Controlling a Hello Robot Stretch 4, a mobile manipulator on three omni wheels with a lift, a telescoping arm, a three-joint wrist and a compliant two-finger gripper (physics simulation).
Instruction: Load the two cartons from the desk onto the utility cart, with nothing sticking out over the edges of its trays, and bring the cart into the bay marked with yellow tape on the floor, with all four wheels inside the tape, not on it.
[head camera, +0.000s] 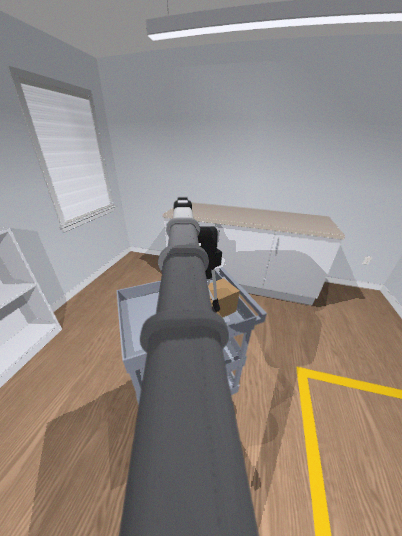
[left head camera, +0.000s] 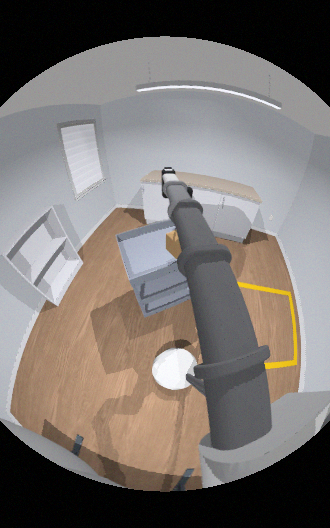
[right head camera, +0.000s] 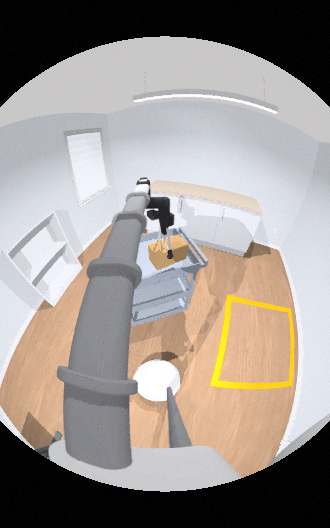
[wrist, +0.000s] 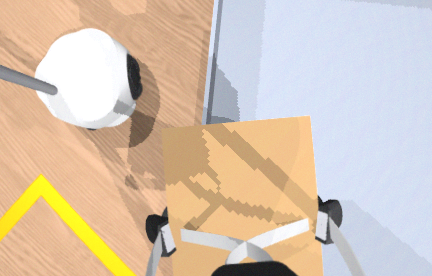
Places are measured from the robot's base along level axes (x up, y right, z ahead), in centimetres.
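Where they show: gripper, fingertip midpoint: (wrist: 241, 214); robot's base, origin of the base link: (left head camera: 173, 367) (right head camera: 157, 379).
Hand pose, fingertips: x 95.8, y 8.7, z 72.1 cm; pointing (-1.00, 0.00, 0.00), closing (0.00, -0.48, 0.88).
Observation:
Each offset is from my fingertips to the top centre of the thing. "spot": to the spot under its first point.
My gripper (right head camera: 163, 247) (wrist: 241, 214) is shut on a brown carton @[dx +5.0, dy +2.3, dz +1.2 cm] (head camera: 227, 300) (left head camera: 172, 244) (right head camera: 180, 247) (wrist: 250, 165), with one finger on each side of it. The carton is over the right part of the top tray of the blue-grey utility cart (head camera: 135, 320) (left head camera: 142, 252) (right head camera: 155, 290) (wrist: 350, 100). In the wrist view it covers part of the tray's edge. I cannot tell whether it touches the tray. The arm hides part of the cart. The yellow tape bay (head camera: 311, 450) (left head camera: 294, 325) (right head camera: 225, 340) (wrist: 80, 225) is on the floor right of the cart. A second carton does not show.
A white cabinet @[spot: dx -51.5, dy +111.4, dz +99.0 cm] (head camera: 300, 270) (left head camera: 235, 218) (right head camera: 235, 230) with a brown top stands behind the cart at the back wall. A white shelf unit @[spot: dx -63.2, dy -134.6, dz +76.1 cm] (left head camera: 72, 247) (right head camera: 72, 250) stands at the left wall. A round white object (left head camera: 174, 369) (right head camera: 156, 380) (wrist: 85, 75) is in front of the cart.

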